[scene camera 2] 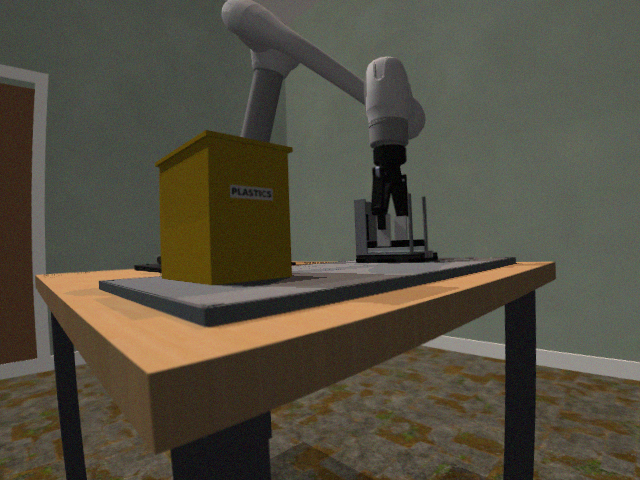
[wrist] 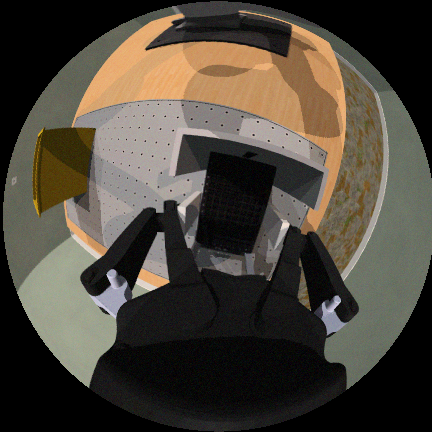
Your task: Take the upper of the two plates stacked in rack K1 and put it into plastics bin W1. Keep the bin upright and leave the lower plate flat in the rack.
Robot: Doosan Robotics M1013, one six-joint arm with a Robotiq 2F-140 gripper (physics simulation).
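Places are measured from the arm's base along level axes (x ahead, y left, z up), in millimetres.
Where they show: gripper, fingertip midpoint: [scene camera 2: 393,245] [wrist: 232,206].
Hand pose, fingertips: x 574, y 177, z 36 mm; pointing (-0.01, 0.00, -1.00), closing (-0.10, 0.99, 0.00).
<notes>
Things, the pixels of their top centre, and the offset from my fingertips. Level surfaces: height alone.
- yellow plastics bin W1, top centre: [scene camera 2: 219,155] dx -33, dy -425, dz +144 mm
- Rack K1, top centre: [wrist: 229,262] [scene camera 2: 393,198] dx +7, dy +0, dz +109 mm
- upper plate, top centre: [wrist: 233,207] [scene camera 2: 391,240] dx -3, dy +0, dz +12 mm
- wooden table, surface height: dz -48 mm
The yellow plastics bin W1 [scene camera 2: 248,237] [wrist: 67,160] stands upright at the left. Rack K1 [scene camera 2: 360,227] [wrist: 176,152] has a grey back wall with short side wings and thin upright posts. The upper plate [scene camera 2: 408,242] [wrist: 235,200] is black and finely perforated and lies about level inside the rack. A dark layer shows below it at the rack's foot; I cannot tell lower plate from rack base, and the wrist view hides it. My gripper [scene camera 2: 391,221] [wrist: 232,206] is open and points down over the rack, its fingertips above the upper plate, one toward each long side.
Rack and bin stand on a grey perforated board [scene camera 2: 330,289] [wrist: 135,130] on the wooden table [scene camera 2: 232,341] [wrist: 135,75]. The rack's posts and wall rise close around the fingers. A black mounting plate [wrist: 225,35] lies at the arm's foot.
</notes>
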